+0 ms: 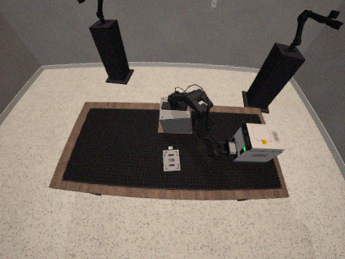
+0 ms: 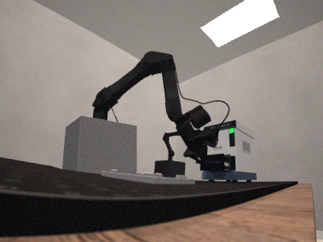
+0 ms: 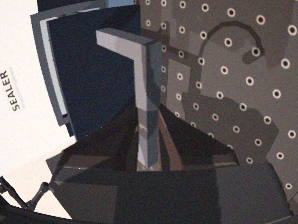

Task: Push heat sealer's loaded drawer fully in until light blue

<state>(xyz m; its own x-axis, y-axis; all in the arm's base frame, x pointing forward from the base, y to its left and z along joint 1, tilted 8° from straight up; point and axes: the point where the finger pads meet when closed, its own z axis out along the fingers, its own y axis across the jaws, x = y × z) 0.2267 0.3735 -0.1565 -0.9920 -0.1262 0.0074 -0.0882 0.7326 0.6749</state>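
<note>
My gripper is now 10 mm past the sealer drawer, 110 mm to the right of it and 10 mm above it.
</note>
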